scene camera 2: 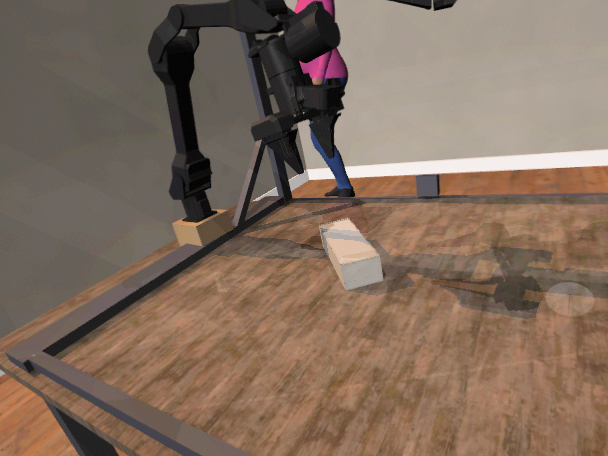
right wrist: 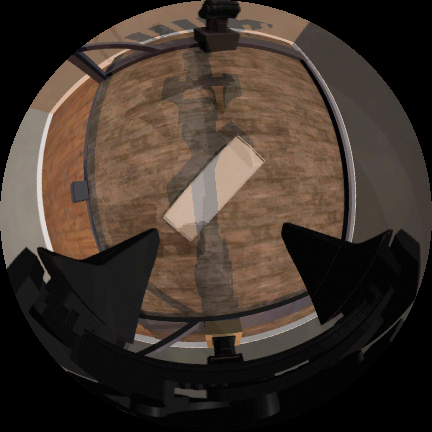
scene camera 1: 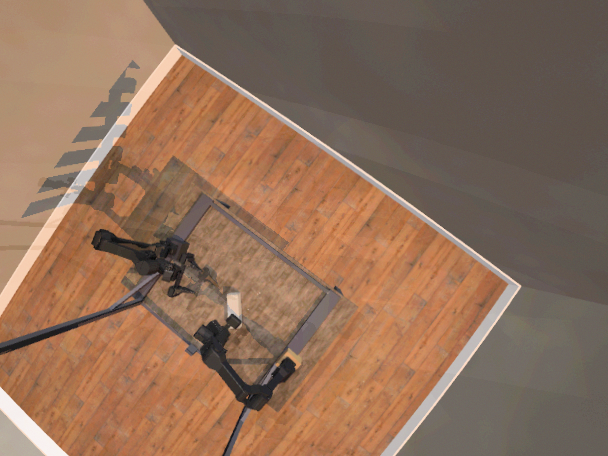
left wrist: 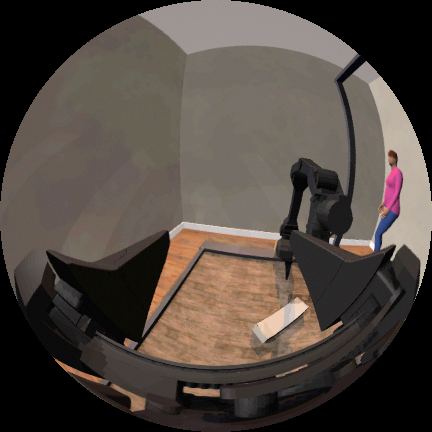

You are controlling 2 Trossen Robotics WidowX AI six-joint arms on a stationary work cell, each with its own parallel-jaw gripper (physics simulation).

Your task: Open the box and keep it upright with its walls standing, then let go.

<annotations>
same spot on dark metal frame: (scene camera 1: 330, 299) = (left wrist: 208, 244)
</annotations>
